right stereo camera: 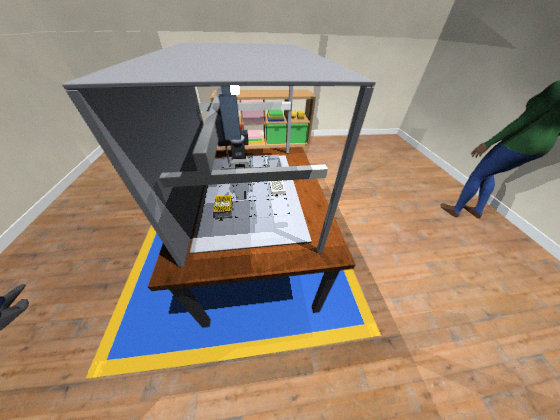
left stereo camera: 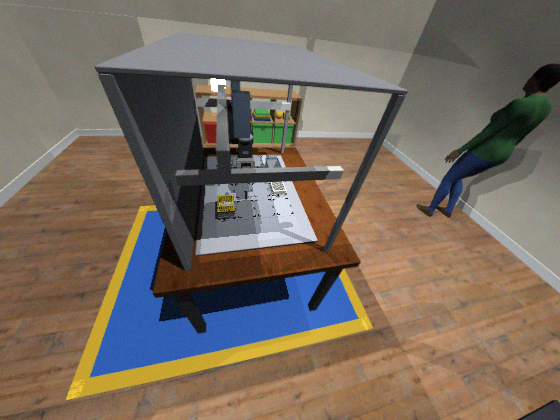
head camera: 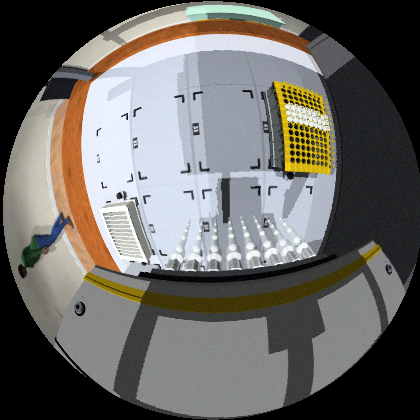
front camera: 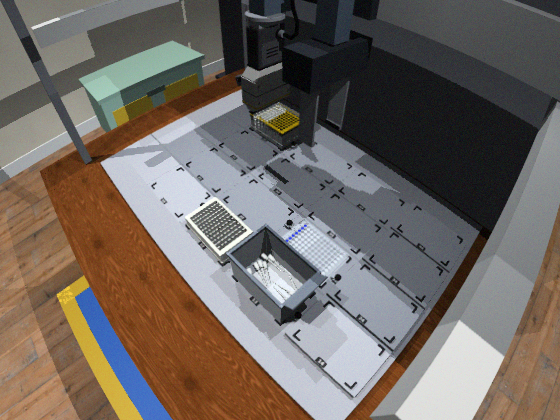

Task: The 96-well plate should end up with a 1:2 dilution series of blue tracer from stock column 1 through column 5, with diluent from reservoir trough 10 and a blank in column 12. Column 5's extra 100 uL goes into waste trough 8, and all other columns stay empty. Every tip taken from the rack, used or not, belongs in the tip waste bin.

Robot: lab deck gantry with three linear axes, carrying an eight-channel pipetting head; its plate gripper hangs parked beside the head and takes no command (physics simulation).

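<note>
The pipetting head (front camera: 265,82) (head camera: 225,350) (left stereo camera: 245,146) (right stereo camera: 238,149) hangs raised; eight pale tips (head camera: 232,250) show on it in the head view. The parked plate gripper (front camera: 322,117) hangs beside it, its two blades apart and nothing seen between them. The yellow tip rack (front camera: 286,121) (head camera: 307,152) (left stereo camera: 225,203) (right stereo camera: 222,204) holds some white tips and many empty holes. The 96-well plate (front camera: 320,251) has a blue first column; fainter shades cannot be told. The reservoir (front camera: 218,226) (head camera: 125,232) (left stereo camera: 277,187) (right stereo camera: 277,187) stands beside the grey tip bin (front camera: 255,287), which holds loose tips.
A dark slot-like strip (front camera: 276,174) (head camera: 226,200) lies on the deck. A dark wall (front camera: 430,130) bounds the rear. Frame posts (left stereo camera: 364,175) (right stereo camera: 346,170) stand at the table's corners. A person (head camera: 37,255) (left stereo camera: 492,135) (right stereo camera: 510,145) stands away from the table.
</note>
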